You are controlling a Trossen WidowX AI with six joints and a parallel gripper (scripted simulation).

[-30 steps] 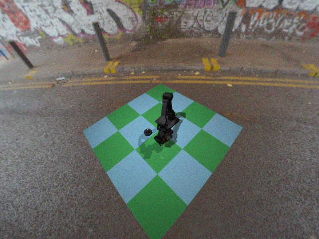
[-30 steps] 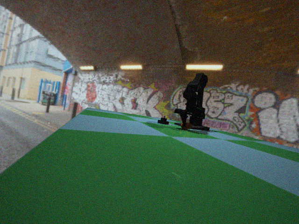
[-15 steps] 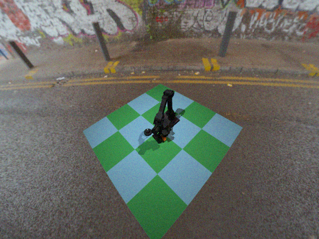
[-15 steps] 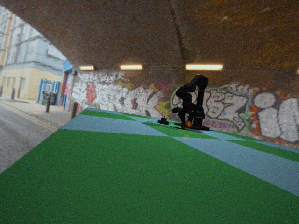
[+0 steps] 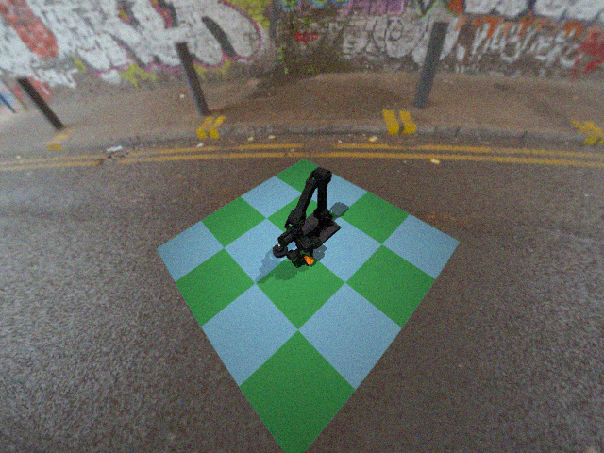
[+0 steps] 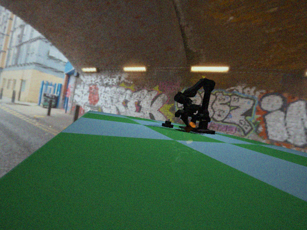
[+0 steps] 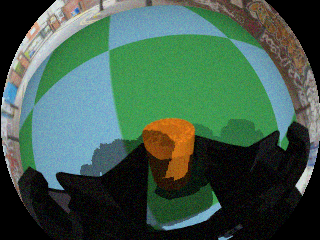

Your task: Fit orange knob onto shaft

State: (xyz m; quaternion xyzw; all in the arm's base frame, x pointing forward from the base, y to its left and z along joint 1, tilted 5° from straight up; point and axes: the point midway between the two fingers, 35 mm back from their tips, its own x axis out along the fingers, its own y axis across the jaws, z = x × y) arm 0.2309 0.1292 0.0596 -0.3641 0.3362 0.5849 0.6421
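Right now the orange knob is 10 mm above my gripper tip. Round my gripper tip: dark round pedestal (170 mm to the right, 70 mm ahead).
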